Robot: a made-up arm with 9 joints. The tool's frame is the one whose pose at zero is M. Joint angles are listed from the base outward.
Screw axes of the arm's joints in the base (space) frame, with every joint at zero. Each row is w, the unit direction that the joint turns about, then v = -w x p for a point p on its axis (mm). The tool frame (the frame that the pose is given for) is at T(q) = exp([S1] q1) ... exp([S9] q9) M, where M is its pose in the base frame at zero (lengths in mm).
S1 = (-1, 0, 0, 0, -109, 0)
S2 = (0, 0, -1, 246, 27, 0)
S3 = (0, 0, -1, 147, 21, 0)
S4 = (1, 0, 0, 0, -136, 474)
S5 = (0, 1, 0, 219, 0, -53)
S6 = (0, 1, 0, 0, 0, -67)
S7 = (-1, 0, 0, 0, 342, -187)
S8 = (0, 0, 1, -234, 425, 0)
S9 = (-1, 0, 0, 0, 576, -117)
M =
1 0 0 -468
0 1 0 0
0 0 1 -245
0 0 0 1
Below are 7 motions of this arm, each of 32 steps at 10 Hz.
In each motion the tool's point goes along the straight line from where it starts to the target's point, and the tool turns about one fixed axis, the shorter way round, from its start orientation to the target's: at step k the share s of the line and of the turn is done. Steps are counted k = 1, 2, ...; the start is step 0. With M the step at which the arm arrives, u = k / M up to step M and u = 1 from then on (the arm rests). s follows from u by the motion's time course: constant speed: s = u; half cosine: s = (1 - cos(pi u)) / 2; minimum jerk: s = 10 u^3 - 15 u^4 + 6 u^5.
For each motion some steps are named. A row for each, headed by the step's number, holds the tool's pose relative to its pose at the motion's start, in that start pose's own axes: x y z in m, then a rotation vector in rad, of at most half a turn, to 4 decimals.
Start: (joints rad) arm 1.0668 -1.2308 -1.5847 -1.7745 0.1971 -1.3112 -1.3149 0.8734 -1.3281
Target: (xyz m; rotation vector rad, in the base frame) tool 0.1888 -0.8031 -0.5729 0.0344 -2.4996 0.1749
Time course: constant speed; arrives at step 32
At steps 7, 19, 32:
7: 0.1239 -0.0615 -0.0915 0.1737 -0.2357 0.1672
19: 0.3364 -0.1668 -0.2484 0.4713 -0.6398 0.4539
32: 0.5666 -0.2810 -0.4184 0.7938 -1.0775 0.7644

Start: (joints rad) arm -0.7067 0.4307 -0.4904 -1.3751 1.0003 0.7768 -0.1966 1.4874 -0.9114
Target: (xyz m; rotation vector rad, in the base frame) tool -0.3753 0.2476 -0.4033 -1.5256 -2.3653 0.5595
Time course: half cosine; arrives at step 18
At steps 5, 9, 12, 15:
5: 0.0256 -0.0596 -0.0136 0.1421 0.1487 -0.1019
9: 0.0718 -0.1667 -0.0380 0.3978 0.4164 -0.2851
12: 0.1076 -0.2501 -0.0569 0.5967 0.6245 -0.4277
15: 0.1339 -0.3111 -0.0708 0.7423 0.7769 -0.5321

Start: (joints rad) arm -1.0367 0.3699 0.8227 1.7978 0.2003 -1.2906 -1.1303 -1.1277 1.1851
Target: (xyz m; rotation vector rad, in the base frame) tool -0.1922 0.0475 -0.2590 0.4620 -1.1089 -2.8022
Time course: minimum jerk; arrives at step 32
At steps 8, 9, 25, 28, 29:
8: 0.0061 -0.0611 0.0010 0.0139 -0.1569 0.0867
9: 0.0082 -0.0821 0.0013 0.0187 -0.2109 0.1166
25: 0.0545 -0.5469 0.0087 0.1242 -1.4046 0.7765
28: 0.0579 -0.5807 0.0093 0.1319 -1.4914 0.8245
29: 0.0584 -0.5860 0.0093 0.1331 -1.5049 0.8320

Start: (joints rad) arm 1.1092 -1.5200 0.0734 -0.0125 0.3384 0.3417 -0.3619 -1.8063 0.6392
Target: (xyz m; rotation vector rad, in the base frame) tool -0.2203 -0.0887 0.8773 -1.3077 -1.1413 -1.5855
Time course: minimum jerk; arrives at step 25
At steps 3, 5, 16, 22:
3: -0.0024 -0.0110 -0.0026 0.0113 0.0082 -0.0176
5: -0.0098 -0.0445 -0.0105 0.0455 0.0330 -0.0712
16: -0.1269 -0.5749 -0.1359 0.5889 0.4264 -0.9211
22: -0.1670 -0.7565 -0.1789 0.7749 0.5611 -1.2120

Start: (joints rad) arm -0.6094 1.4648 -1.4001 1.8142 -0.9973 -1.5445 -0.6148 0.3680 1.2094
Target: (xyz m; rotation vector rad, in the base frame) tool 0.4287 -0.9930 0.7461 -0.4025 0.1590 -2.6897
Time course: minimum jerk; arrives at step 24
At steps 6, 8, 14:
6: 0.0071 0.0259 0.0651 -0.0401 -0.0311 0.0033
8: 0.0144 0.0524 0.1321 -0.0813 -0.0631 0.0066
14: 0.0447 0.1632 0.4112 -0.2532 -0.1965 0.0207

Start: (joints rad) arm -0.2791 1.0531 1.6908 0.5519 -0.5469 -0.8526 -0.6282 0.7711 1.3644
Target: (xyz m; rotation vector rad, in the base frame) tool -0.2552 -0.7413 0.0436 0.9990 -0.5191 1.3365
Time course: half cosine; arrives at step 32
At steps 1, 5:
1: 0.0011 0.0005 -0.0015 -0.0027 0.0017 -0.0012
5: 0.0263 0.0131 -0.0371 -0.0669 0.0412 -0.0298

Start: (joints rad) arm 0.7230 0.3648 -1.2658 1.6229 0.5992 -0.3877 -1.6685 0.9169 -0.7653
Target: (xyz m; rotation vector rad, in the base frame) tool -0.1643 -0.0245 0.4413 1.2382 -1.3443 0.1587
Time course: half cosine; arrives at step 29
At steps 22, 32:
22: -0.0011 -0.3276 0.0449 -1.2188 0.3094 1.3898
32: -0.0013 -0.3796 0.0521 -1.4123 0.3586 1.6104

